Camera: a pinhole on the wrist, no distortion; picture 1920 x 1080 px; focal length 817.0 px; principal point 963.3 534.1 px. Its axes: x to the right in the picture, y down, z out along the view. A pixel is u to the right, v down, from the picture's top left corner.
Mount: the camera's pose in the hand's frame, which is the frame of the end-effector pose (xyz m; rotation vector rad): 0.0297 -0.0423 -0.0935 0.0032 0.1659 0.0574
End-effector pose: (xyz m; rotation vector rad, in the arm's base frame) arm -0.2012 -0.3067 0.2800 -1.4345 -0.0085 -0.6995
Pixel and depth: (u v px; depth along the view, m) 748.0 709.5 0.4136
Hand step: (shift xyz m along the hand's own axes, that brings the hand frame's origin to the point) -0.0144 0.0407 0.3331
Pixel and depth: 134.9 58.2 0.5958
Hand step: -0.4470 -0.4225 0.5910
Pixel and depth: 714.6 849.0 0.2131
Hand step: -0.0036 0.0363 0.1280
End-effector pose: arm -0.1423 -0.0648 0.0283 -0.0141 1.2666 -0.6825
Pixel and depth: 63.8 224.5 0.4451
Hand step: -0.3697 -0.2381 0.4250
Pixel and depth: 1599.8 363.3 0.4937
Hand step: 0.4958 -0.1225 0.3292
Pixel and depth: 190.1 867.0 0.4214
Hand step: -0.3031 0.1069 0.3893
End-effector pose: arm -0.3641 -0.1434 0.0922 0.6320 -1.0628 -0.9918
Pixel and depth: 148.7 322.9 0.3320
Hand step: -0.2365 -0.1465 0.2879
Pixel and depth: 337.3 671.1 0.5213
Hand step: -0.2825 0.0229 0.4872
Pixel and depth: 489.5 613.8 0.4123
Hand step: -0.1399 -0.0152 0.3529
